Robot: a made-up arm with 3 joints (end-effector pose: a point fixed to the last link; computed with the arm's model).
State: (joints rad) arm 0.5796 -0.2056 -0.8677
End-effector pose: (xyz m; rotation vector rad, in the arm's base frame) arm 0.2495 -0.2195 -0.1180 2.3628 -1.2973 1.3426
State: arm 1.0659 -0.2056 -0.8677
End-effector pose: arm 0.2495 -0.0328 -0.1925 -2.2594 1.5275 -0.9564
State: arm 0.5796 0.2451 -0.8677
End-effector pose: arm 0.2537 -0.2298 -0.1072 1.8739 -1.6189 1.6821
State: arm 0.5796 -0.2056 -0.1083
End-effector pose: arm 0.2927 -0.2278 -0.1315 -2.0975 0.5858 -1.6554
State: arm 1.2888 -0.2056 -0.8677
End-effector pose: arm 0.2495 0.0600 -0.1948 -2.1034 1.5497 -0.7447
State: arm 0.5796 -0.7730 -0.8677
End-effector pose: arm 0.2359 -0.2093 -0.1274 2.8203 -0.7983 0.8177
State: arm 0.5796 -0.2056 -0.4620
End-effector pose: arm 0.2712 -0.2273 -0.1277 -2.3343 0.9521 -1.5965
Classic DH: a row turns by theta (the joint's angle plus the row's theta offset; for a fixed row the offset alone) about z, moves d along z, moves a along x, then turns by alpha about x. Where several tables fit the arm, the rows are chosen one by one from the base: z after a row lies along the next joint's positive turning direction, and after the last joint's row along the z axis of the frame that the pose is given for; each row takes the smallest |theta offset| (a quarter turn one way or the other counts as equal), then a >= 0, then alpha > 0; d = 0 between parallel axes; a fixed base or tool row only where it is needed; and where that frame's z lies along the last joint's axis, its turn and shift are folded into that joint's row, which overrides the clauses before.
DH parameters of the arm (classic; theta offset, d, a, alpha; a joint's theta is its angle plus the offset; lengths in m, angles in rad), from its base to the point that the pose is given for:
base (fixed): 1.5708 0.221 0.024 1.5708
joint 1: -1.4094 0.2524 0.0692 1.6525
joint 2: -1.4822 0.3564 -0.0691 1.6447
joint 3: -1.4825 -0.0159 -0.0614 1.6528
tool (fixed): 1.4905 0.0088 0 0

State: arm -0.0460 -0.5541 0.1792
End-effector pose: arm 0.2966 -0.3785 0.0512 -2.5462 -0.2248 -1.4524
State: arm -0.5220 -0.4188 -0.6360
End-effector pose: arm 0.2566 -0.3991 0.2786 1.8497 -0.1105 1.3324
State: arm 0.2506 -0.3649 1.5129
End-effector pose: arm 0.3442 -0.2533 -0.0327 -1.0862 -0.8749 -1.1642
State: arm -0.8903 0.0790 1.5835
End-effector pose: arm 0.3544 -0.2821 0.4071 -1.6307 -2.0740 -0.7304
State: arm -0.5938 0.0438 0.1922
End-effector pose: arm 0.3136 -0.3867 0.3345 1.9292 0.8114 1.9326
